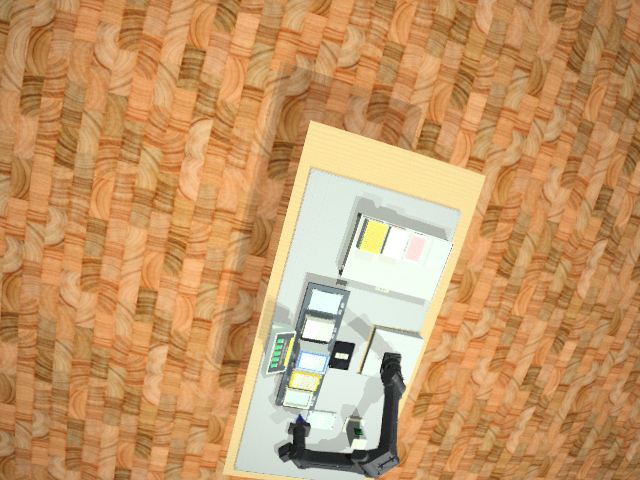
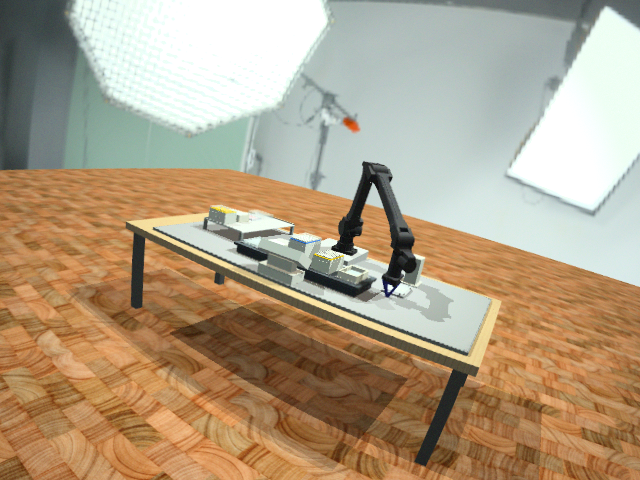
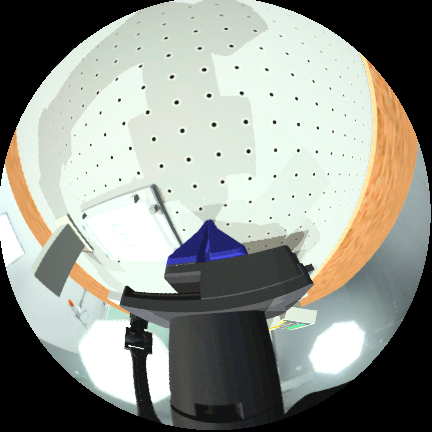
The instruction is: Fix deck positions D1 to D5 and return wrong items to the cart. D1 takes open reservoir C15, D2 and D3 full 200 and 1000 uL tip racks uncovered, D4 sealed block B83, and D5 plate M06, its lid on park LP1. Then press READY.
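Where they show: gripper, fingertip midpoint: (image 1: 299, 415) (image 2: 386, 297) (image 3: 209, 223); arm's base, origin of the base link: (image 1: 390, 364) (image 2: 344, 250).
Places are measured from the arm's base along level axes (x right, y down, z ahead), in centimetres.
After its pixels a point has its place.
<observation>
My gripper (image 1: 300, 416) {x -35.8, y 2.9, z 39.1 cm} (image 2: 387, 295) {x -35.8, y 2.9, z 39.1 cm} (image 3: 209, 223) {x -35.8, y 2.9, z 39.1 cm} is shut and empty, its blue tips low over the mat beside park LP1 (image 1: 321, 420) {x -36.4, y 1.0, z 27.8 cm} (image 3: 131, 227) {x -38.8, y 1.1, z 31.2 cm}. Whether a clear lid lies on LP1 I cannot tell. The dark deck (image 1: 305, 302) {x 27.3, y -1.8, z 47.0 cm} (image 2: 338, 284) {x -17.8, y 0.1, z 50.5 cm} bears a pale plate (image 1: 325, 301) {x 29.4, y -3.1, z 38.5 cm} at its far end, a whitish block (image 1: 317, 329) {x 17.3, y -6.3, z 40.3 cm}, a blue-rimmed tip rack (image 1: 312, 361) {x 5.0, y -12.2, z 40.9 cm} (image 2: 305, 239) {x 2.2, y -12.2, z 45.3 cm}, a yellow-rimmed tip rack (image 1: 303, 381) {x -8.0, y -8.3, z 42.4 cm} (image 2: 328, 255) {x -8.9, y -8.3, z 44.4 cm} and an open reservoir (image 1: 297, 398) {x -21.3, y -3.1, z 42.8 cm} (image 2: 353, 273) {x -19.9, y -3.1, z 40.9 cm} at the near end. Codes on them are unreadable.
The white cart (image 1: 390, 273) {x 46.3, y -3.2, z 12.1 cm} (image 2: 268, 224) {x 44.7, y -3.1, z 4.5 cm} holds a yellow rack (image 1: 373, 237) {x 62.0, y -10.1, z 25.5 cm} (image 2: 222, 212) {x 58.5, y -8.9, z 29.9 cm}, a white item (image 1: 395, 243) {x 60.6, y -7.3, z 14.6 cm} and a pink-topped item (image 1: 415, 248) {x 59.4, y -4.8, z 4.0 cm}. A panel with green lamps (image 1: 278, 352) {x 6.0, y -9.6, z 55.8 cm} stands beside the deck. A black block (image 1: 341, 355) {x 1.0, y 2.0, z 24.7 cm} and a green-screened device (image 1: 356, 431) {x -35.7, y -5.9, z 11.0 cm} stand near the arm.
</observation>
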